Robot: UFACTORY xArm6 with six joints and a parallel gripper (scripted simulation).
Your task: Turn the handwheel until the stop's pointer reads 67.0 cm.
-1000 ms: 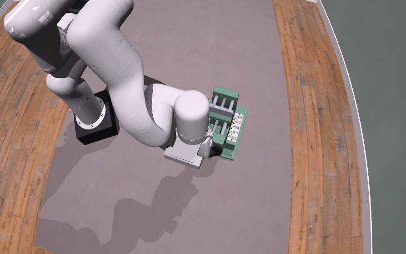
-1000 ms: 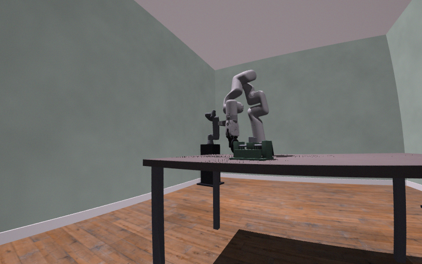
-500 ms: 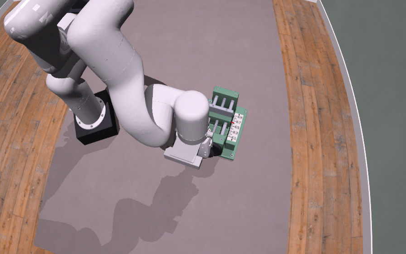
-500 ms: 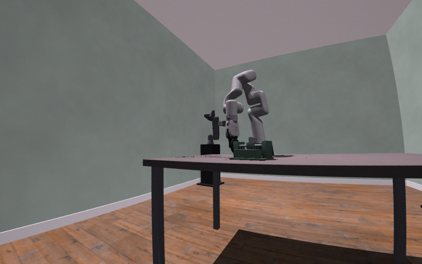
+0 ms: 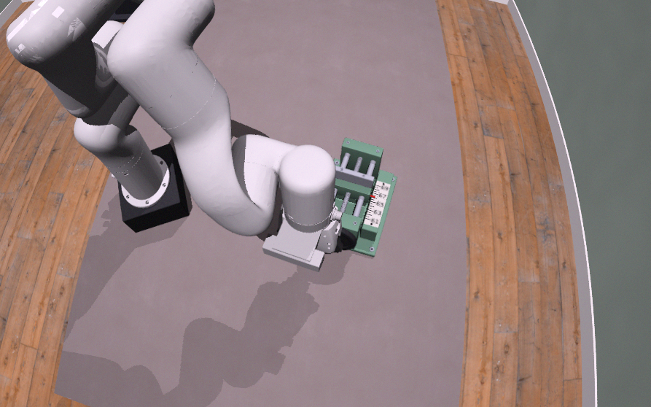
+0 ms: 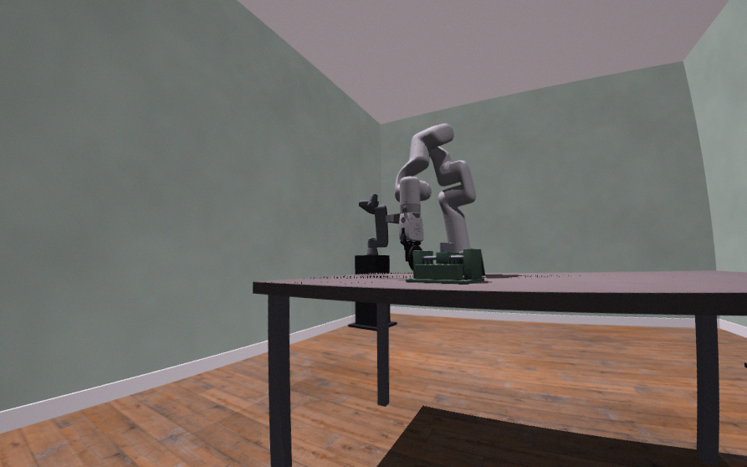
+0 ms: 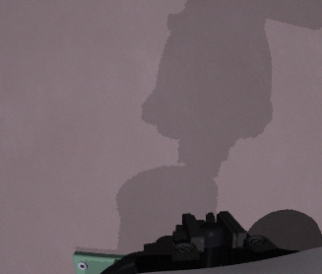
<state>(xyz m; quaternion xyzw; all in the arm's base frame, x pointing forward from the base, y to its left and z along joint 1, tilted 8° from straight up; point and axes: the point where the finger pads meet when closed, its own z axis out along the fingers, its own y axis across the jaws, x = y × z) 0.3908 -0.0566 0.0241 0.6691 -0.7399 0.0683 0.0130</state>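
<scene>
The black handwheel is 20 mm to the left of my hand and 10 mm ahead of it. Also, from my hand: stop block: 150 mm to the left, 60 mm ahead.
</scene>
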